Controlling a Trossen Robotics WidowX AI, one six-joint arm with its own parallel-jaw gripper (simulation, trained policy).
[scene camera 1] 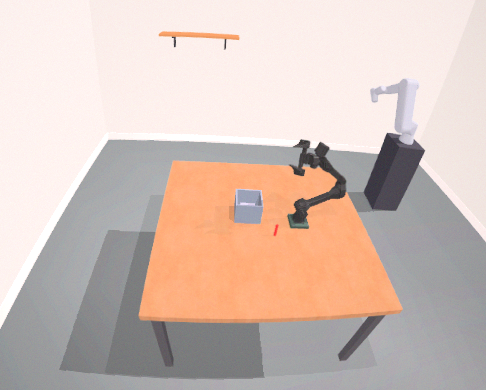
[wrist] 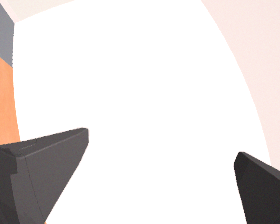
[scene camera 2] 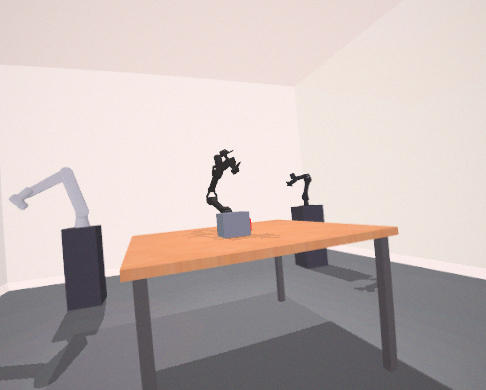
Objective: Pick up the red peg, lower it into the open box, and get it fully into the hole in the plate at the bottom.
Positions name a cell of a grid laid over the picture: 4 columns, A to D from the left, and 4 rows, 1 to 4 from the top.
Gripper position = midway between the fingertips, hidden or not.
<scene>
I see my gripper (wrist: C3) and a grey box (scene camera 1: C3).
The grey box is seen too in scene camera 2 (scene camera 2: B3). The wrist view does not show the grey box: it is out of frame.
</scene>
